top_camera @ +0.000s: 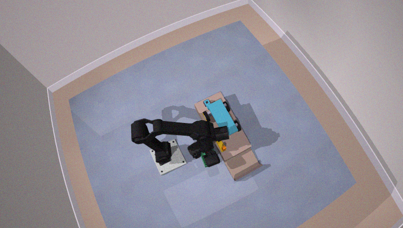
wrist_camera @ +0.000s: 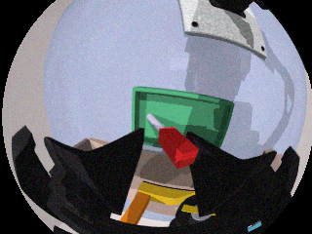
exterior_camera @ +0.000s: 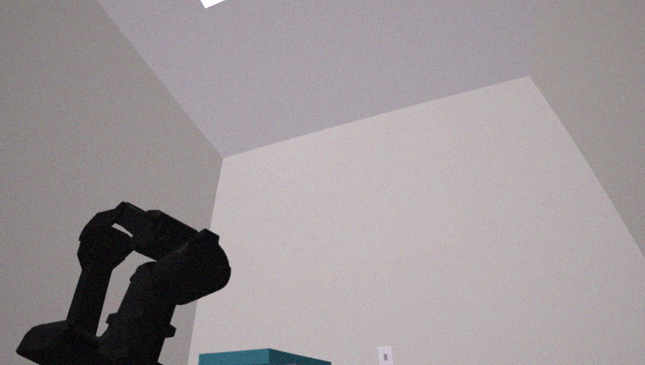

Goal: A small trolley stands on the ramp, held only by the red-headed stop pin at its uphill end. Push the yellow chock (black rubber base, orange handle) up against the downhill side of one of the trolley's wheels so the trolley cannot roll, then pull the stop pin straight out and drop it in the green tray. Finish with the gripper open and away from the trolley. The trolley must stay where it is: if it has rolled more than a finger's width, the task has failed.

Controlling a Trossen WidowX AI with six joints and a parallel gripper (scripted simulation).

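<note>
Now: gripper tip 5 cm above the green tray and 1 cm to the right of it. From my gripper tip the other things lie so: cyan trolley: 13 cm ahead, 10 cm to the left, 7 cm above; then ramp: 13 cm ahead, 9 cm to the left; then red-headed stop pin: right at my gripper tip.
</note>
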